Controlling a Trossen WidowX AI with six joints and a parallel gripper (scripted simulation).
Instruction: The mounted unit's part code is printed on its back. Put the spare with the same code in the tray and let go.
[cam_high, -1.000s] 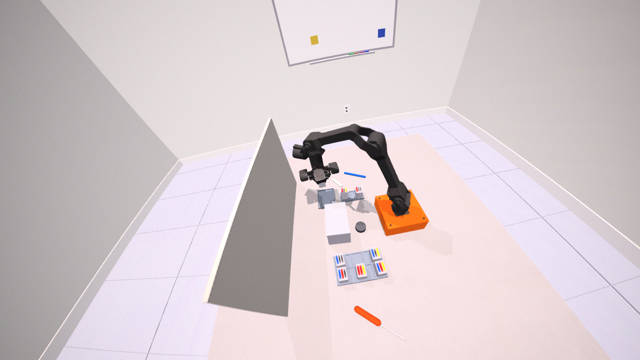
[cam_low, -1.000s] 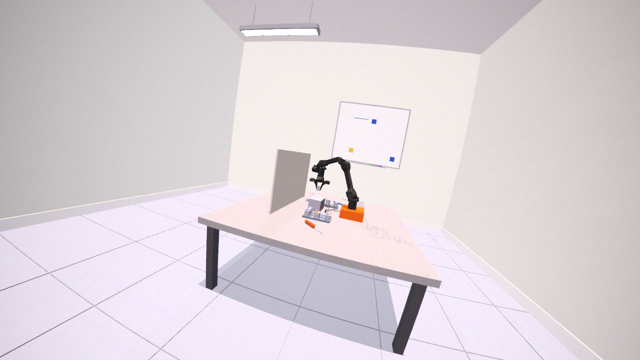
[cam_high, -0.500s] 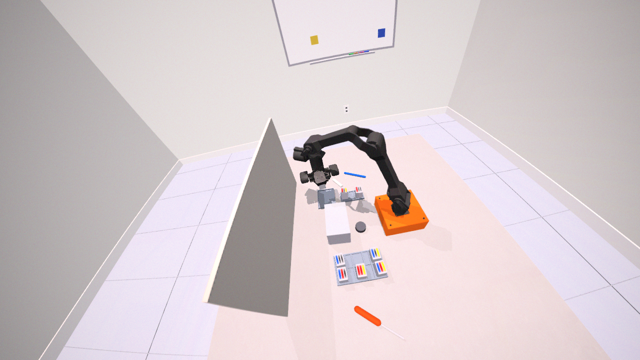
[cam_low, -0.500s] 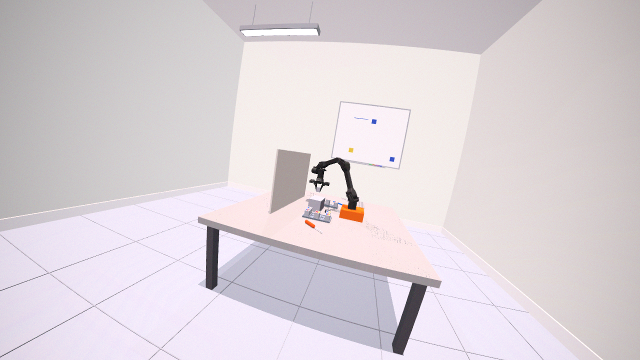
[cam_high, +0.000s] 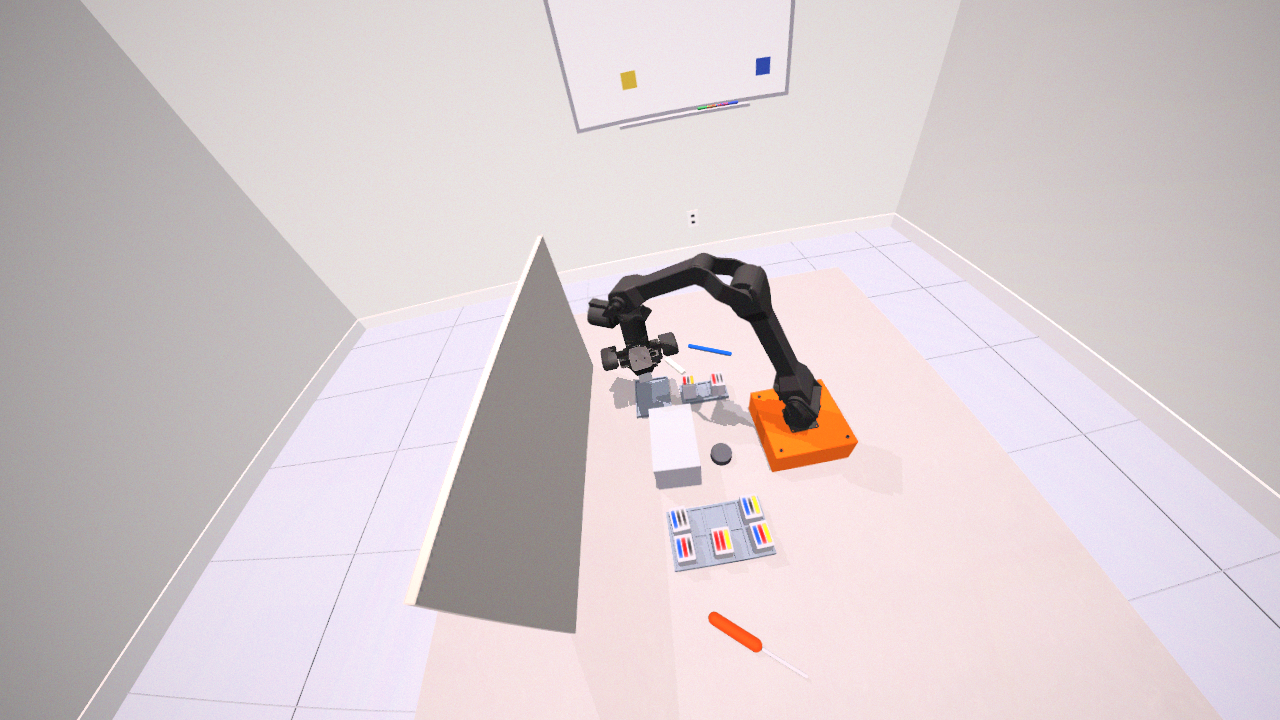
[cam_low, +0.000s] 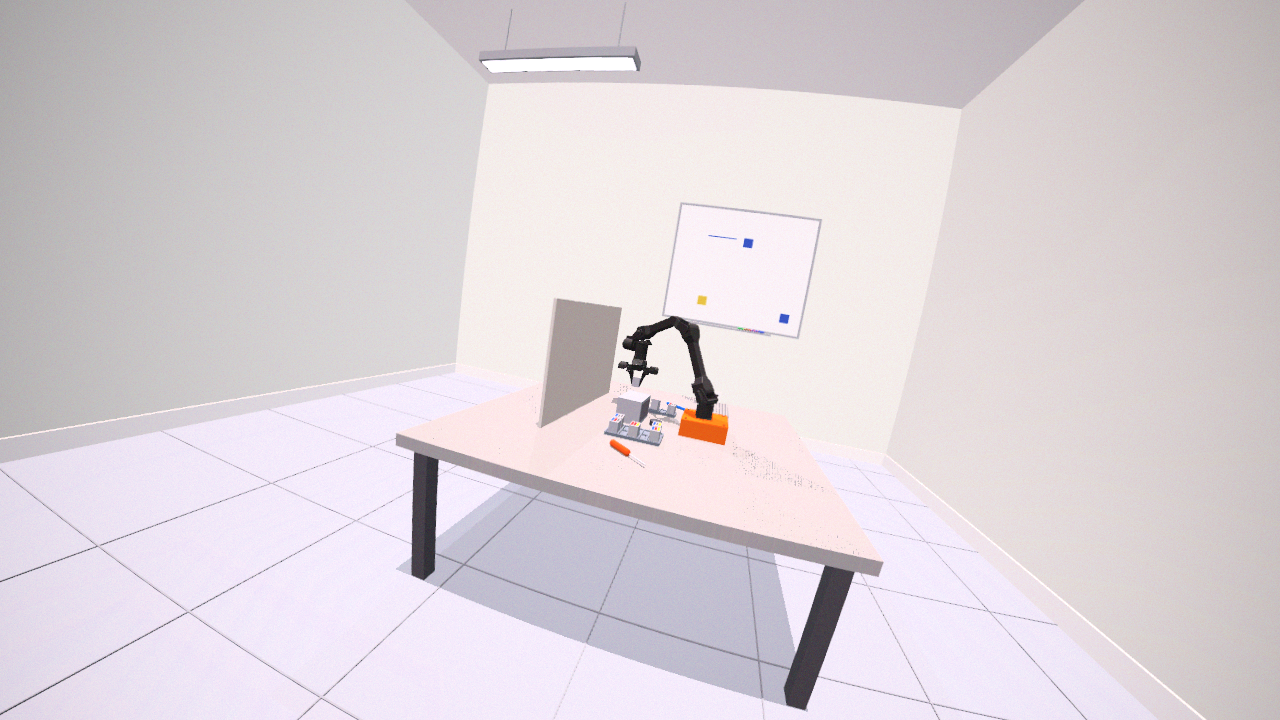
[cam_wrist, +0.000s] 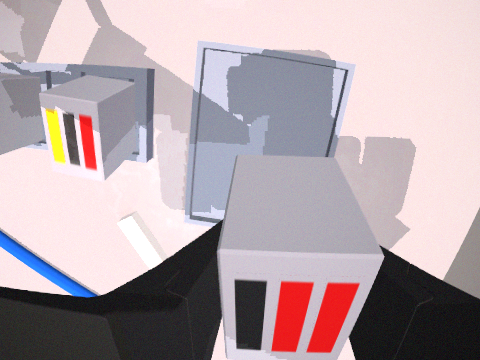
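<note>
Right now my gripper tip is 10 mm past the grey tray, 10 mm to the right of it and 100 mm above it. The rest, counted from my gripper tip: grey spare block (30 mm above); then small holder (150 mm behind, 20 mm to the left, 90 mm below); then white mounted unit (40 mm behind, 210 mm to the left, 50 mm below).
</note>
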